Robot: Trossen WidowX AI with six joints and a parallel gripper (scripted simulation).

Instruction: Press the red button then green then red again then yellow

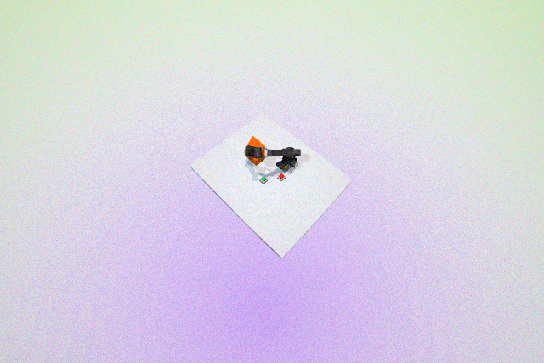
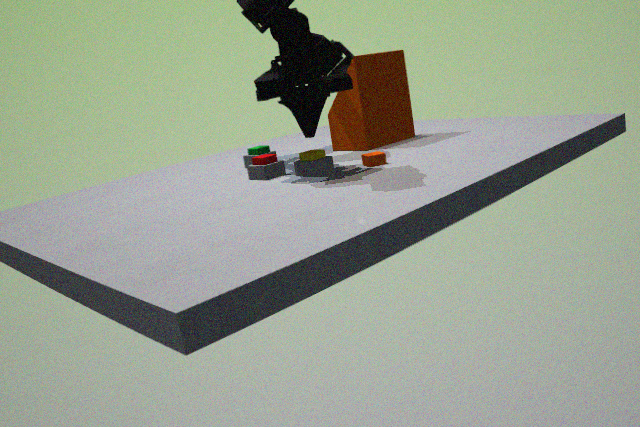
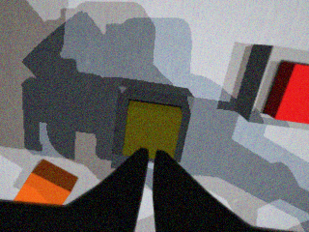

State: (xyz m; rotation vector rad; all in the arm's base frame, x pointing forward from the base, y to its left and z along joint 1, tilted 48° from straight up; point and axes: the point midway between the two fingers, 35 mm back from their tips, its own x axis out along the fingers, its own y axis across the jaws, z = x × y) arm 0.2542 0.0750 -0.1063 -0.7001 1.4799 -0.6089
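Now: gripper tip 30 mm above the yellow button. Round my gripper tip: red button 40 mm ahead, 80 mm to the right, 30 mm below; then green button 40 mm behind, 210 mm to the right, 30 mm below; then small orange block 80 mm behind, 70 mm to the left, 50 mm below.
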